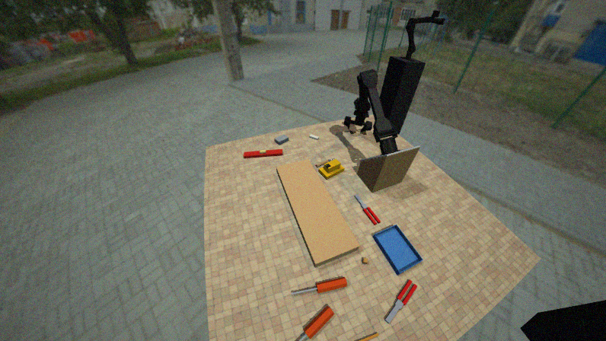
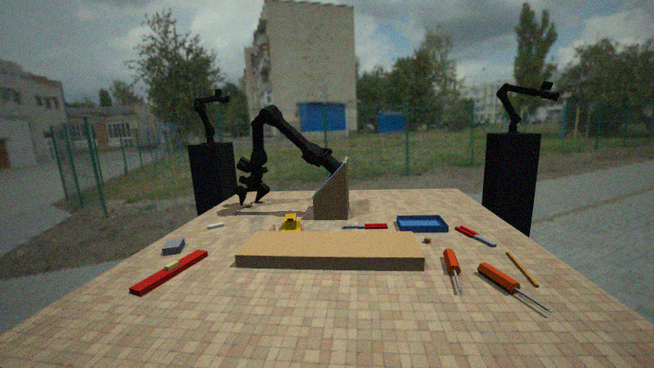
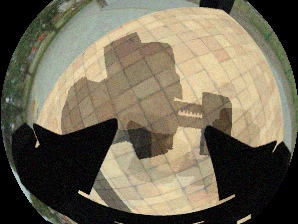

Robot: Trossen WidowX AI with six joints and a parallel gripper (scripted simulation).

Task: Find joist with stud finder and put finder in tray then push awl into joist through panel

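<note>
My gripper tip is now 34 cm to the right of the stud finder, 33 cm short of it and 4 cm below it. Also, from my gripper tip: blue tray (81 cm to the left, 24 cm ahead); red level (66 cm ahead, 9 cm to the left, 1 cm above); grey block (52 cm ahead, 1 cm to the right).
</note>
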